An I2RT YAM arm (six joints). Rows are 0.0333 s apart.
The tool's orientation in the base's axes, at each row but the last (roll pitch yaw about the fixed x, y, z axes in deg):
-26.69 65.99 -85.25
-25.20 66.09 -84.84
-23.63 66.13 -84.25
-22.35 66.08 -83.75
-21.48 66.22 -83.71
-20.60 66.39 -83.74
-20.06 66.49 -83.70
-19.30 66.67 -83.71
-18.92 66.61 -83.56
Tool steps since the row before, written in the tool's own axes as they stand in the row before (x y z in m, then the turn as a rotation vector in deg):
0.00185 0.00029 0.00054 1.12 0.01 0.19
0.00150 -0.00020 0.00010 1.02 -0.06 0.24
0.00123 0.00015 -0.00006 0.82 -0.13 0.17
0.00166 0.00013 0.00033 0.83 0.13 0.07
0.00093 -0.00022 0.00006 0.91 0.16 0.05
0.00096 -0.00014 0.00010 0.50 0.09 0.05
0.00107 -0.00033 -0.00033 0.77 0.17 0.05
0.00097 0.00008 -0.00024 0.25 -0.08 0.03
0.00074 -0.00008 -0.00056 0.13 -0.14 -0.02
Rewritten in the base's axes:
0.00059 -0.00103 -0.00155 0.14 -0.60 -0.96
-0.00007 -0.00078 -0.00130 0.10 -0.63 -0.83
0.00015 -0.00038 -0.00117 0.00 -0.52 -0.67
0.00034 -0.00087 -0.00141 0.18 -0.33 -0.75
-0.00013 -0.00052 -0.00080 0.21 -0.34 -0.84
-0.00004 -0.00052 -0.00082 0.12 -0.20 -0.45
-0.00039 -0.00029 -0.00106 0.21 -0.28 -0.71
0.00001 -0.00015 -0.00099 -0.05 -0.16 -0.21
-0.00027 0.00014 -0.00088 -0.13 -0.09 -0.11

